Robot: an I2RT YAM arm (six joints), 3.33 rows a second.
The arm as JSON. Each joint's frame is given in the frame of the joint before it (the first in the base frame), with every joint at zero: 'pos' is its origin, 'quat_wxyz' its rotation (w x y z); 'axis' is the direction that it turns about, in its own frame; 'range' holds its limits. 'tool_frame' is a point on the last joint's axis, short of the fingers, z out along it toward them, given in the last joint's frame.
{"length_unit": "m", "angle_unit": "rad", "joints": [
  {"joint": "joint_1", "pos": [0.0, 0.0, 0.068], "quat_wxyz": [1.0, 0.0, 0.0, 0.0], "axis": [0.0, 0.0, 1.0], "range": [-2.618, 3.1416]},
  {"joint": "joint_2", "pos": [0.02, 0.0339, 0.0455], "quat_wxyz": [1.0, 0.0, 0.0, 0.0], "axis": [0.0, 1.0, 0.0], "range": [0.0, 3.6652]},
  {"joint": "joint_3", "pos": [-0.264, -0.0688, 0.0], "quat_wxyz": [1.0, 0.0, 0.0, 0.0], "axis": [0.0, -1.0, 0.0], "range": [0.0, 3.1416]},
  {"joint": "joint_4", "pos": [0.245, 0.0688, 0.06], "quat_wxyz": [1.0, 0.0, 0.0, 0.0], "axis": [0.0, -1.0, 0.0], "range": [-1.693, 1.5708]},
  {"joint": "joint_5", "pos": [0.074, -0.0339, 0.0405], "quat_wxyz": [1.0, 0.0, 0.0, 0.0], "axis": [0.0, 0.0, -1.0], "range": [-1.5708, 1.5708]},
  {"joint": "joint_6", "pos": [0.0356, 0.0, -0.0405], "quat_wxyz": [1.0, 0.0, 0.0, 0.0], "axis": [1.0, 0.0, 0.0], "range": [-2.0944, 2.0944]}
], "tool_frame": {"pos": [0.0, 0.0, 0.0], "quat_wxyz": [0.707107, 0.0, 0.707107, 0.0]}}
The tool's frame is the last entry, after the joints.
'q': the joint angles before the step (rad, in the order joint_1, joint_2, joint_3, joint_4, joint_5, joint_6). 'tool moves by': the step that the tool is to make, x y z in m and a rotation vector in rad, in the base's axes. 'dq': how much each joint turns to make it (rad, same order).
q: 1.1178 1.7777 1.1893 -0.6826 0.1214 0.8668
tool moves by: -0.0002 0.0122 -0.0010 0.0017 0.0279 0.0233
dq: 0.0128 0.0435 0.0520 -0.0188 -0.0278 -0.0026
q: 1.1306 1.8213 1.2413 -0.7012 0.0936 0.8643
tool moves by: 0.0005 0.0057 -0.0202 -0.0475 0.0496 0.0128
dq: 0.0029 0.0680 0.0115 -0.0073 -0.0264 -0.0033
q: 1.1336 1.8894 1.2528 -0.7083 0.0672 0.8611
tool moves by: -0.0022 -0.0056 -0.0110 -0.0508 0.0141 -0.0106
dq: 0.0000 0.0139 -0.0238 -0.0149 0.0107 0.0087
